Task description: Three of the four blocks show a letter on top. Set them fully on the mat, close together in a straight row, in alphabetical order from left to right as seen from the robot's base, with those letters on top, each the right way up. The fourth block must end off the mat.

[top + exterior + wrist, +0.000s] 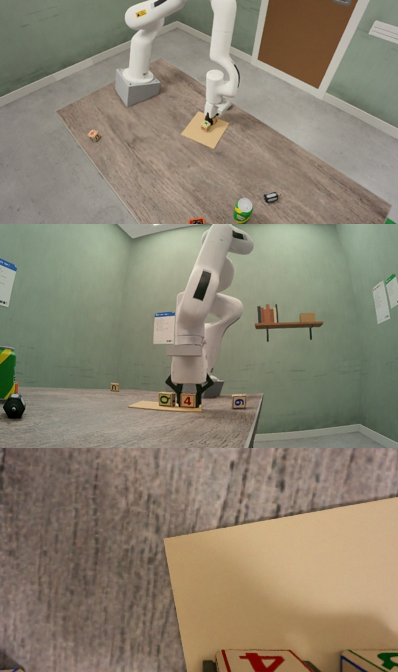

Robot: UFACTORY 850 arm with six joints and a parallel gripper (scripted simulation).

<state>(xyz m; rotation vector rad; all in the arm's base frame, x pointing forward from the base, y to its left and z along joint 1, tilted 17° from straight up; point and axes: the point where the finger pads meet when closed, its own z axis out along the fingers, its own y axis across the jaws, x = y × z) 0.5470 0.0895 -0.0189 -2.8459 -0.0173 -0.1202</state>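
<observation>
Right now my hand is right at the D block. From my hand the other things lie so: tan mat (7 cm to the right, 2 cm below); then black object (48 cm ahead, 18 cm to the right, 1 cm below); then green can (42 cm ahead, 34 cm to the right, 4 cm above).
</observation>
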